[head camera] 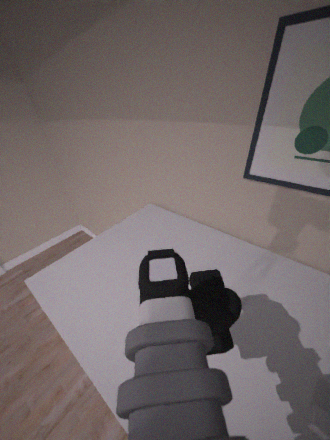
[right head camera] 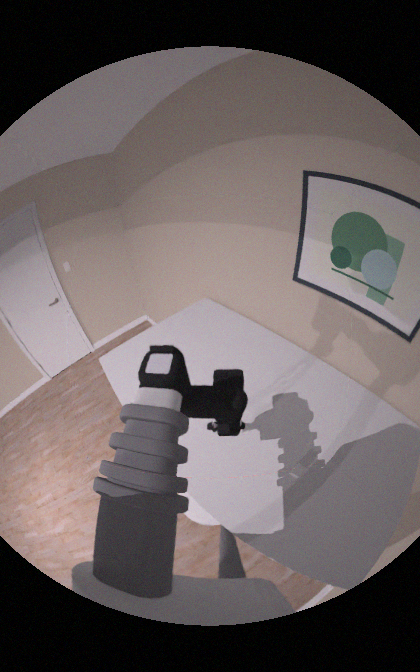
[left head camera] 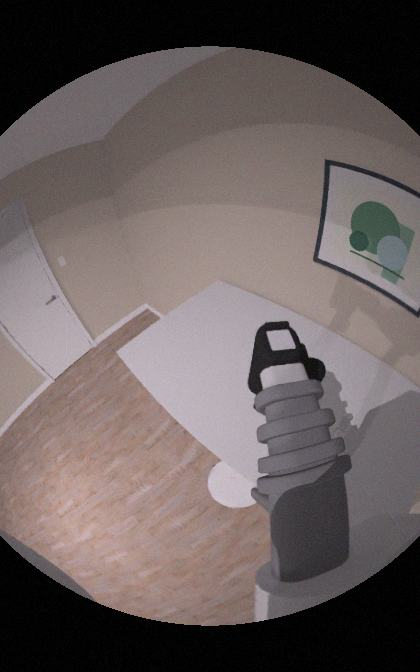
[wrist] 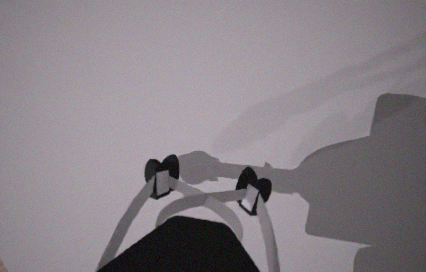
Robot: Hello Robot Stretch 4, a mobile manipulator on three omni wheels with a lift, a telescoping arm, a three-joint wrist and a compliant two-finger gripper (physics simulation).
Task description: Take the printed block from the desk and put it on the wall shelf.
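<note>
The white desk (head camera: 85, 290) (left head camera: 180, 360) (right head camera: 240, 470) (wrist: 75, 100) lies below the arm. On it, in shadow right of the gripper in the right head view, is a faint pale shape (right head camera: 299, 470); it may be the printed block, but it is too dim to tell. The block does not show clearly in the wrist view. My gripper (right head camera: 227, 427) (wrist: 208, 175) points down over the desk, open, its two fingertips apart with bare desk between them. The arm hides part of the desk in the head views. The wall shelf does not show.
A framed picture (head camera: 265, 115) (left head camera: 321, 215) (right head camera: 300, 230) hangs on the wall behind the desk. A round white seat (left head camera: 227, 487) (right head camera: 200, 512) is partly under the desk's front edge. A white door (left head camera: 37, 300) (right head camera: 37, 300) stands at the left, beyond wooden floor.
</note>
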